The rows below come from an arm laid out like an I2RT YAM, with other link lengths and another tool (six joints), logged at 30 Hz.
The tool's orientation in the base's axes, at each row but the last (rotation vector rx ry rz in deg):
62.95, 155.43, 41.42
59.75, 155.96, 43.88
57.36, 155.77, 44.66
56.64, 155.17, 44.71
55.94, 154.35, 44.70
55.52, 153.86, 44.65
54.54, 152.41, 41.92
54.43, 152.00, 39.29
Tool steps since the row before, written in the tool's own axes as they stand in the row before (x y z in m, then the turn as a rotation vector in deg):
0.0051, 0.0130, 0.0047, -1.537, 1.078, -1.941
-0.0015, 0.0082, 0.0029, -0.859, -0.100, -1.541
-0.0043, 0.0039, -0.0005, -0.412, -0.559, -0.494
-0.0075, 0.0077, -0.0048, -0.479, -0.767, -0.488
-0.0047, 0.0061, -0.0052, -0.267, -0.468, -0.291
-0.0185, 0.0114, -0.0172, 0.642, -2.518, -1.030
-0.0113, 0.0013, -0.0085, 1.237, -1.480, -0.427
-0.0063, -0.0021, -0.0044, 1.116, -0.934, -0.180
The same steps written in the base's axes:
0.0057, 0.0134, 0.0024, 1.231, -1.126, 2.124
0.0068, 0.0054, 0.0015, 0.141, -1.262, 1.229
0.0054, -0.0004, 0.0022, -0.148, -0.831, 0.116
0.0086, -0.0018, 0.0079, -0.210, -1.006, 0.000
0.0053, -0.0012, 0.0076, -0.145, -0.595, -0.005
0.0147, -0.0115, 0.0205, -2.204, -1.654, -0.467
0.0062, -0.0096, 0.0084, -1.888, -0.352, -0.461
0.0020, -0.0070, 0.0031, -1.413, 0.026, -0.390

